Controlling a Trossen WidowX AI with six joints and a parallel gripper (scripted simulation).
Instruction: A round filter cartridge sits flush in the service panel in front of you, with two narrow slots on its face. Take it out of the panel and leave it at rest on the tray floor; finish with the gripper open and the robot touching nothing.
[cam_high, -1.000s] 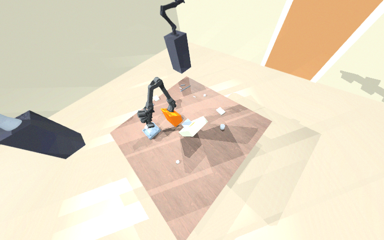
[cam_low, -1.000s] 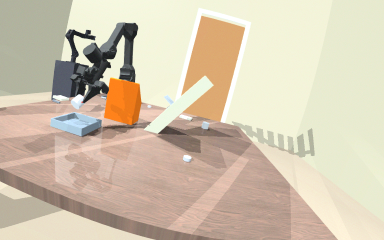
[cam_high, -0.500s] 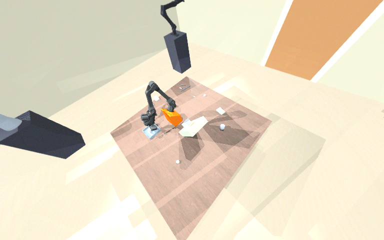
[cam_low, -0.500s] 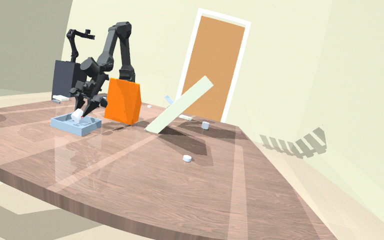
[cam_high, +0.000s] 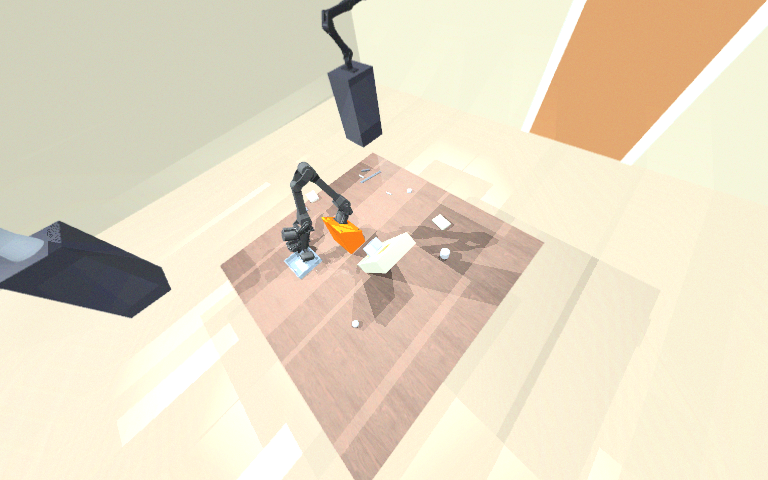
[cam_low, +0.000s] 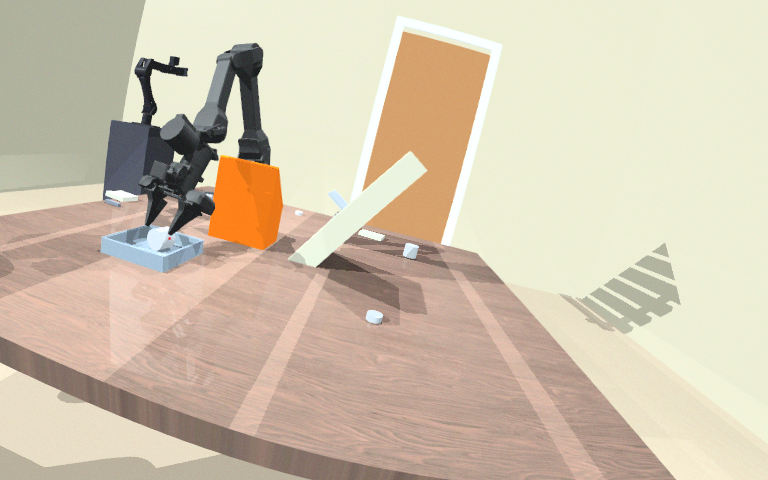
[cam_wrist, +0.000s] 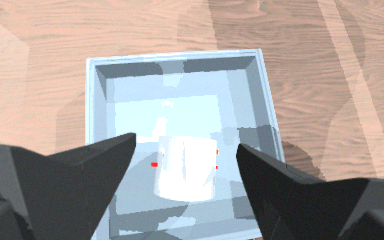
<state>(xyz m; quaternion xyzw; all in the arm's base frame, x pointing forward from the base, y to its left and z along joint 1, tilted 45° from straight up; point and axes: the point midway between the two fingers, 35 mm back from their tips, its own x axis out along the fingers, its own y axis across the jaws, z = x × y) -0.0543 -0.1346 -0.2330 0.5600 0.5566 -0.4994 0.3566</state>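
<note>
My gripper tip is 2 cm to the right of the round white filter cartridge and 2 cm above it. Round my gripper tip: cream service panel: 38 cm ahead, 28 cm to the left, 11 cm above; light blue tray: 4 cm below.
</note>
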